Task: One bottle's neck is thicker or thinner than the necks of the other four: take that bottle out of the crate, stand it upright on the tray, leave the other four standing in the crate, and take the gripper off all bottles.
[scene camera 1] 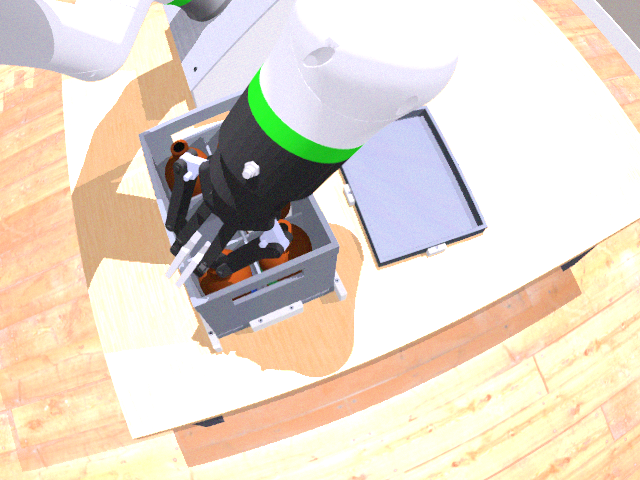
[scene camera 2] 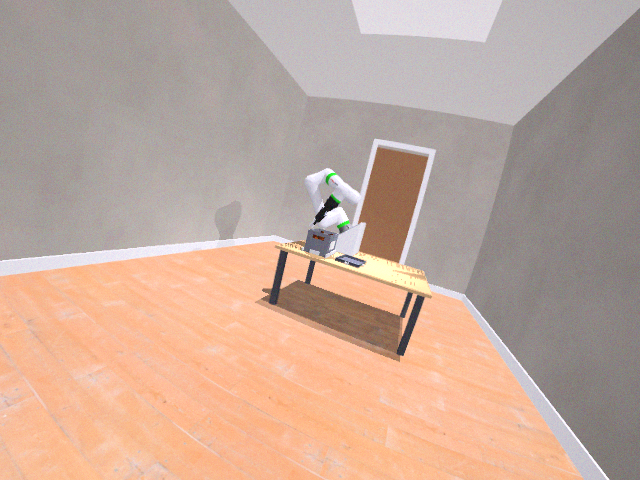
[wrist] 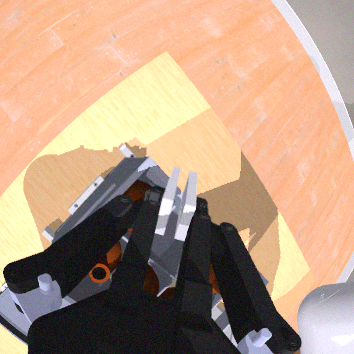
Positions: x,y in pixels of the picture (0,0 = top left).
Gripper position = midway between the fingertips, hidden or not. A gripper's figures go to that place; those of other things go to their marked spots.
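The gripper (scene camera 1: 178,273) is 0.60 m from the lens, while a grey tray (scene camera 1: 409,190) is 0.86 m from the lens.
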